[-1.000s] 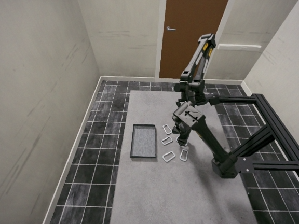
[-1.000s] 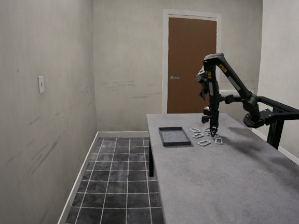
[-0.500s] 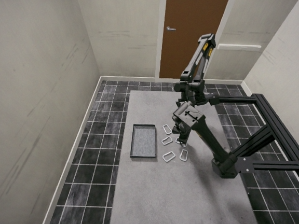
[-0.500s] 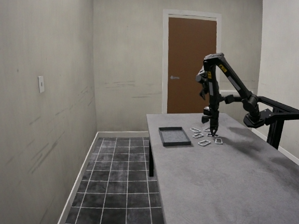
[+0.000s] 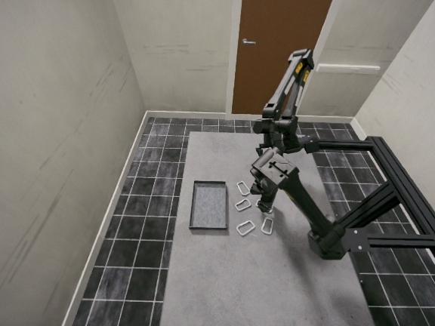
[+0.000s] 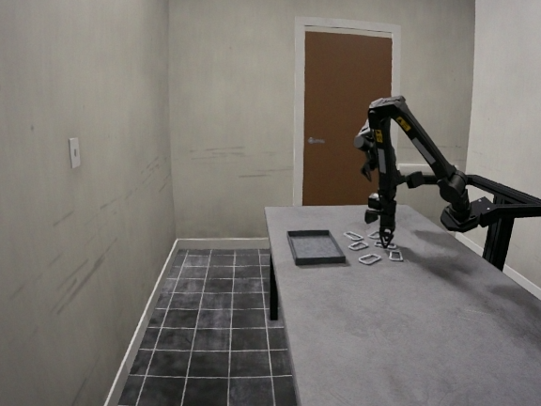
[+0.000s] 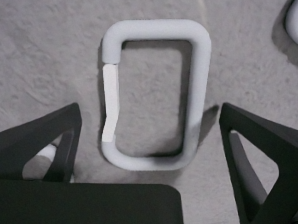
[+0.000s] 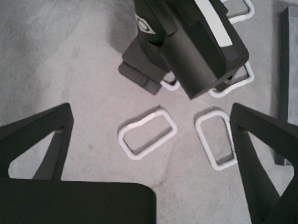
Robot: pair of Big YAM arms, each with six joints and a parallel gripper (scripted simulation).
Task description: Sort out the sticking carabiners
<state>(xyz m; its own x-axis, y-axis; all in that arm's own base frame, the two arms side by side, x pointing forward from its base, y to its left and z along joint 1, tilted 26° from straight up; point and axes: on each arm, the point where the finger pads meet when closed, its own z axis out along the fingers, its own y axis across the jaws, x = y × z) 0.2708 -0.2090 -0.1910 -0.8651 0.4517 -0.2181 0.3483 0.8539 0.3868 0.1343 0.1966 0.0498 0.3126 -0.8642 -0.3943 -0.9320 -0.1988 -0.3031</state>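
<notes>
My left hand is 330 mm short of the grey tray and 20 mm to the left of it.
</notes>
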